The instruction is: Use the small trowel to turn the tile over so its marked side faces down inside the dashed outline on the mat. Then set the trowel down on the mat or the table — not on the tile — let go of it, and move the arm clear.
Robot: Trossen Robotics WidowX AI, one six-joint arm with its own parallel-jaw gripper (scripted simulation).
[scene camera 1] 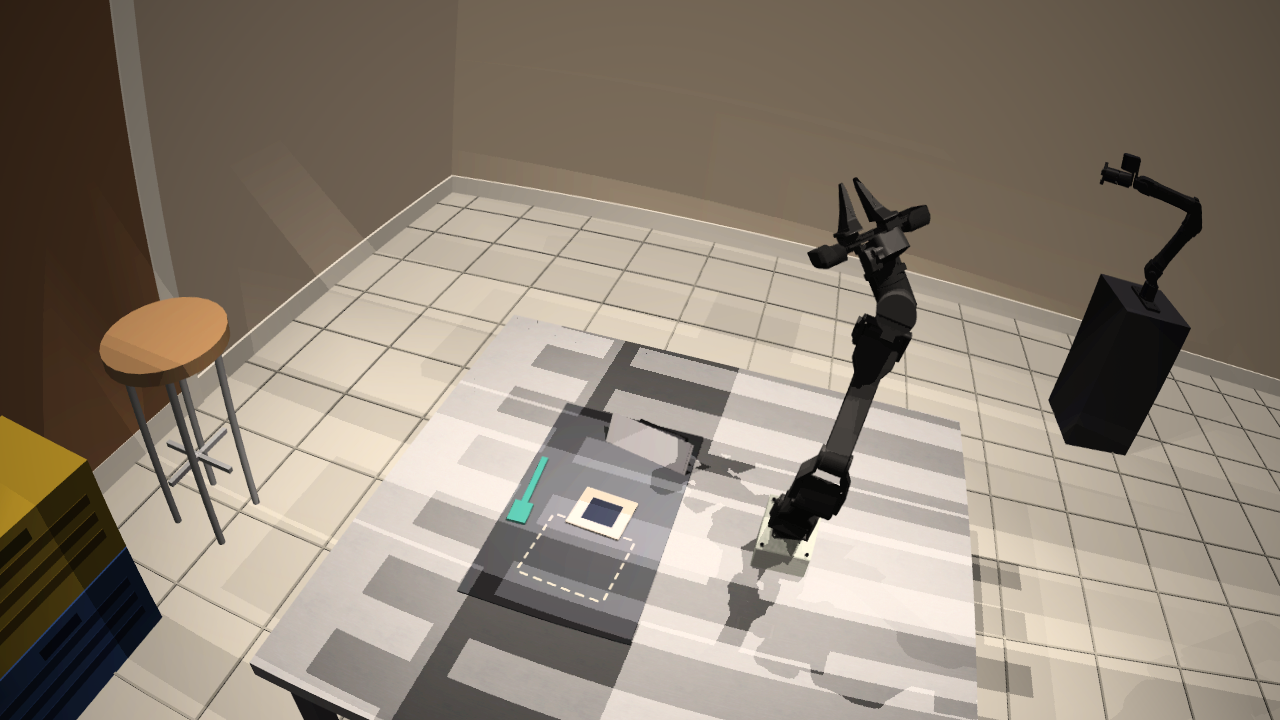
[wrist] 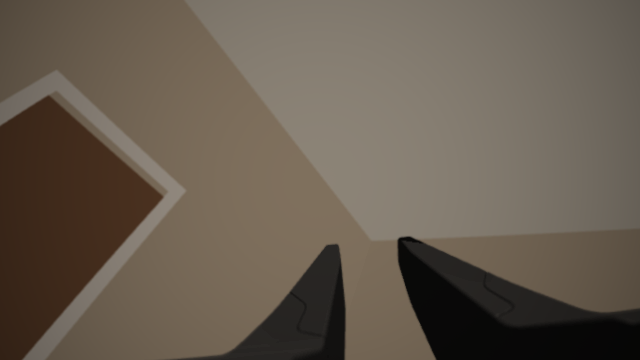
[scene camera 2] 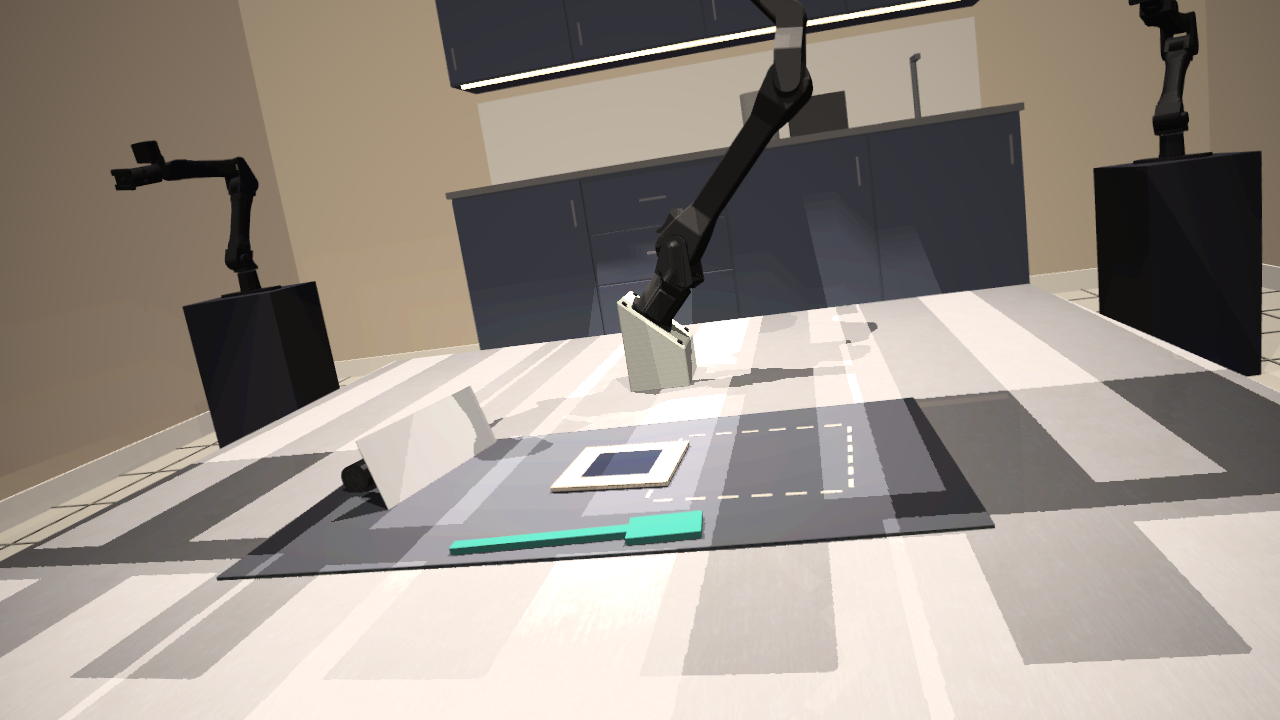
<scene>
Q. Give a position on a pale wedge block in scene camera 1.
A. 666, 448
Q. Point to a tile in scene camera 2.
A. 648, 464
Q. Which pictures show the pale wedge block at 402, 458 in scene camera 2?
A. Scene camera 1 and scene camera 2 only.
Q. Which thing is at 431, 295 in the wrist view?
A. My gripper.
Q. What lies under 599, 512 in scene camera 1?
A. A tile.
</scene>
